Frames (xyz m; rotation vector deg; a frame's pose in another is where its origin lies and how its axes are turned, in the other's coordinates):
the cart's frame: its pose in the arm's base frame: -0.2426 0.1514 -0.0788 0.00 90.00 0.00
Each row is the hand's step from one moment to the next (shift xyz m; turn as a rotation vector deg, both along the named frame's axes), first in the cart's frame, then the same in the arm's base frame.
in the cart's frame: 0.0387 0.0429 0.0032 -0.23 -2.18 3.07
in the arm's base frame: 0.0032 0.0429 -0.0387 3.07 -2.18 0.23
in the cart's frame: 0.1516 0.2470 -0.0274 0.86 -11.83 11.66
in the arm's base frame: -0.0274 0.2470 -0.1516 11.66 -11.83 -0.86
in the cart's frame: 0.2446 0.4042 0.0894 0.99 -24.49 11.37
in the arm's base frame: 0.0894 0.4042 -0.2446 11.37 -24.49 -0.99
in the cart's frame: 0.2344 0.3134 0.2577 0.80 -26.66 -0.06
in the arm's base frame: 0.2577 0.3134 -0.2344 -0.06 -26.66 -0.80
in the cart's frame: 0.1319 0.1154 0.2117 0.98 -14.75 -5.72
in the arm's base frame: 0.2117 0.1154 -0.1319 -5.72 -14.75 -0.98
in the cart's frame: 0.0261 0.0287 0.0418 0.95 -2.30 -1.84
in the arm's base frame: 0.0418 0.0287 -0.0261 -1.84 -2.30 -0.95
